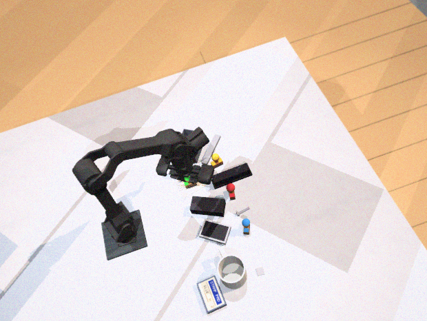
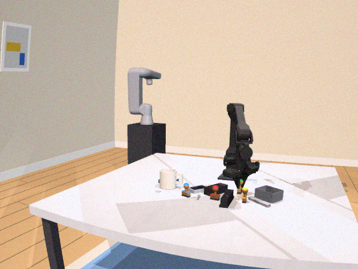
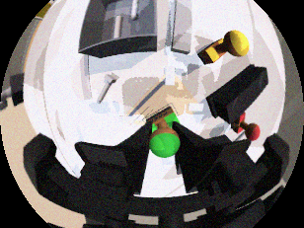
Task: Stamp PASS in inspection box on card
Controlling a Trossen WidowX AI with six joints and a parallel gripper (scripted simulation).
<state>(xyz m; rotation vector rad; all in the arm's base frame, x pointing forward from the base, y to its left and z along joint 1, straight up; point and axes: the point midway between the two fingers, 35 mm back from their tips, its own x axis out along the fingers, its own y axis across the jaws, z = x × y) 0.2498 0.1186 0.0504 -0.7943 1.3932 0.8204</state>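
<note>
My gripper tip is now right at the green-knobbed stamp. The rest, counted from my gripper tip: yellow-knobbed stamp (110 mm ahead, 50 mm to the left, 10 mm below); then black block (40 mm ahead, 110 mm to the right, 10 mm below); then beige card (30 mm below).
</note>
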